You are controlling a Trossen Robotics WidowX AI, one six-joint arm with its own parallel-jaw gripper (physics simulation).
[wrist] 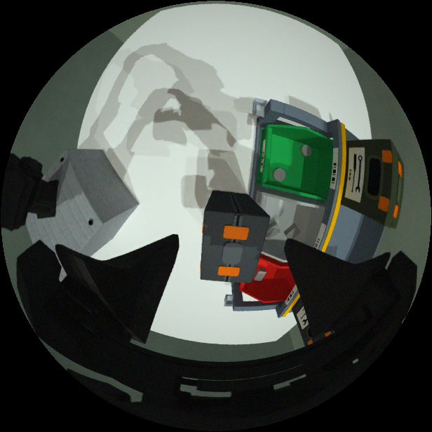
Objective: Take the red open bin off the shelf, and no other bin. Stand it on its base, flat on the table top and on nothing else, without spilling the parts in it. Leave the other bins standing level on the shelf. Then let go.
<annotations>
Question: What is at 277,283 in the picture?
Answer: A red open bin.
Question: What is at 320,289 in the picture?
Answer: The gripper.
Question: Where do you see a green open bin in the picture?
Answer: At 309,176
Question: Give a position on a grey open bin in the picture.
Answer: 284,209
</annotations>
